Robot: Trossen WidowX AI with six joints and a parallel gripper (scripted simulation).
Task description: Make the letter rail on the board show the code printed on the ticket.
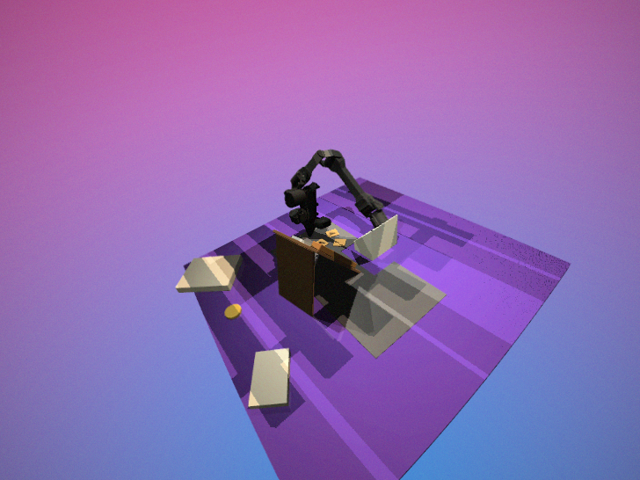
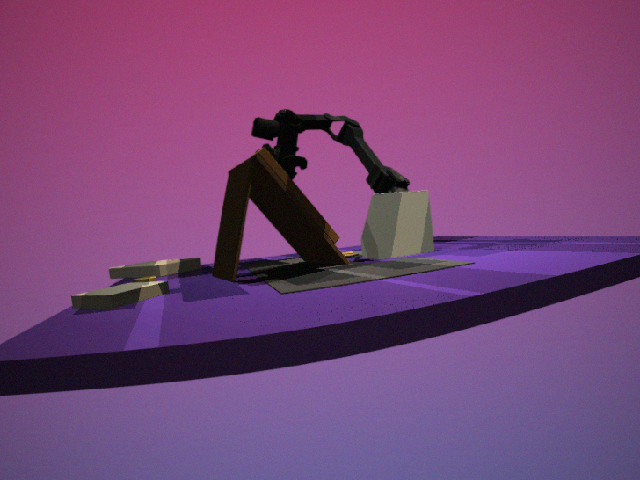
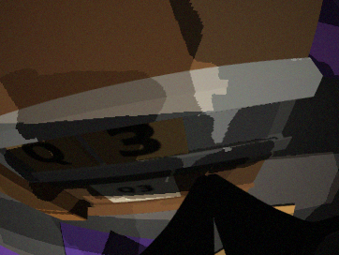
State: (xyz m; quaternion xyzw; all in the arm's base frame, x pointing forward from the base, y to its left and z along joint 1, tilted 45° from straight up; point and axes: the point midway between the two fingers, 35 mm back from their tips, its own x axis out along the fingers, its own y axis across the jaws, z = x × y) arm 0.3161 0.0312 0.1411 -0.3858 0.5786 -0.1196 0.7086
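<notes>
The letter tile lies 40 mm to the left of my gripper tip, 20 mm below it and 10 mm ahead of it. The rest, counted from my gripper tip: white ticket 100 mm below, 50 mm to the left, 50 mm behind; then grey mat 190 mm below, 130 mm behind, 90 mm to the left; then yellow disc 410 mm ahead, 180 mm below, 20 mm to the right.
</notes>
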